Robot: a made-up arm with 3 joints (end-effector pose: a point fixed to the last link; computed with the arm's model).
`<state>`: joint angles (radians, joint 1 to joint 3).
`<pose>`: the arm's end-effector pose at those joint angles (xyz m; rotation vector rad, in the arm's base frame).
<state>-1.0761 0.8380 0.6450</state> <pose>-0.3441 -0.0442 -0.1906 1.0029 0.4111 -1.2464</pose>
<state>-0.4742 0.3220 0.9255</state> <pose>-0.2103 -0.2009 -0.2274 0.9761 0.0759 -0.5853</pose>
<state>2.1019 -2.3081 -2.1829</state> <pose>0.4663 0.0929 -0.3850 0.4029 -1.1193 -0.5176</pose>
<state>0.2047 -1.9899 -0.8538</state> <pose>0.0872 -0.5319 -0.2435 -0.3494 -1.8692 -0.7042</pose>
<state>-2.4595 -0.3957 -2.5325</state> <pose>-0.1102 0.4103 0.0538 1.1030 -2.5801 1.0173</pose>
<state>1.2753 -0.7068 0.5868</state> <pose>0.3213 -0.0934 -0.2858 0.9388 -0.2367 1.3907</pose>
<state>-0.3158 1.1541 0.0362</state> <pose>-0.2425 -0.3779 -0.1498 0.2141 1.1395 -0.3007</pose>
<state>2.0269 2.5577 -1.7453</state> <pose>0.3929 0.3560 -0.3019 1.5290 -0.3314 -1.3041</pose>
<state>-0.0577 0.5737 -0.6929</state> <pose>-0.0886 -0.5243 -0.1303 -0.6568 0.5690 0.1447</pose>
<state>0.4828 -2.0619 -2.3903</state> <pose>0.0000 -0.4671 -0.3507 -0.9964 -1.0753 -1.8689</pose>
